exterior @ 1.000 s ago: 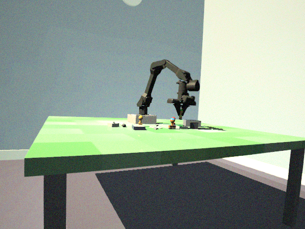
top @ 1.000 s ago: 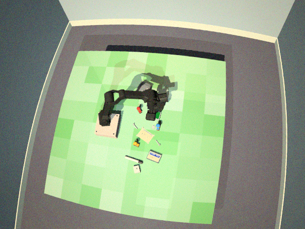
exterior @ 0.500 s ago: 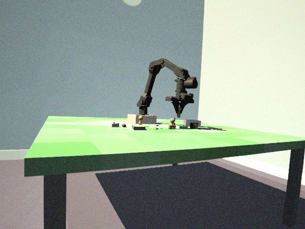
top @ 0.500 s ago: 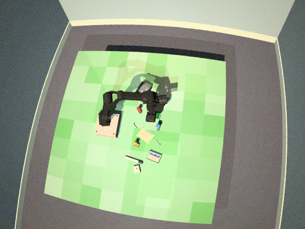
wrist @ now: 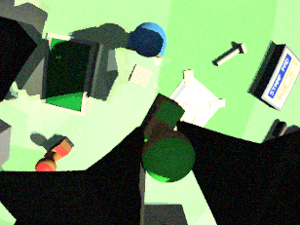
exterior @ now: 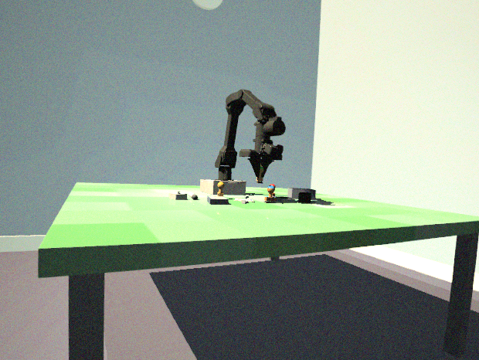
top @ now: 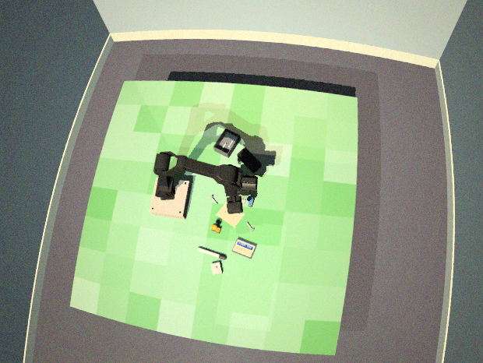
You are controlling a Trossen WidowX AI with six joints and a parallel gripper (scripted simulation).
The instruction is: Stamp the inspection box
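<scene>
The cream card is 9 cm below my gripper tip, 5 cm to the right of it and 3 cm behind it. The rest, counted from my gripper tip: green ink pad: 10 cm to the left, 9 cm below, 4 cm ahead; then blue stamp: 7 cm below, 6 cm ahead; then green-knobbed stamp: right at my gripper tip.
</scene>
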